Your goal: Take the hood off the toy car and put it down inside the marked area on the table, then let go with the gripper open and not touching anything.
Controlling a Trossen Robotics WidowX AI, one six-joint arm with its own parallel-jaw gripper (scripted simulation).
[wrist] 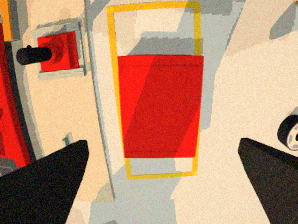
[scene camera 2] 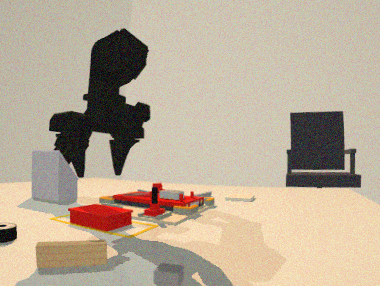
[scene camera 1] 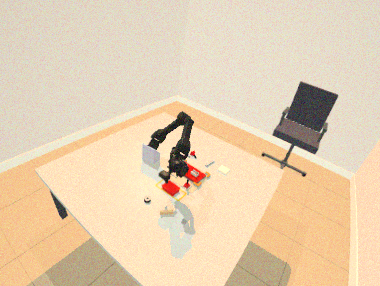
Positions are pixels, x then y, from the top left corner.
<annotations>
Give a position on a wooden block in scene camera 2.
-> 56, 254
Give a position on a red hood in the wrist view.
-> At 160, 94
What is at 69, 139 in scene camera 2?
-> My gripper.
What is my gripper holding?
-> Nothing.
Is my gripper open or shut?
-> Open.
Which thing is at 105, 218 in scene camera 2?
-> A red hood.
</annotations>
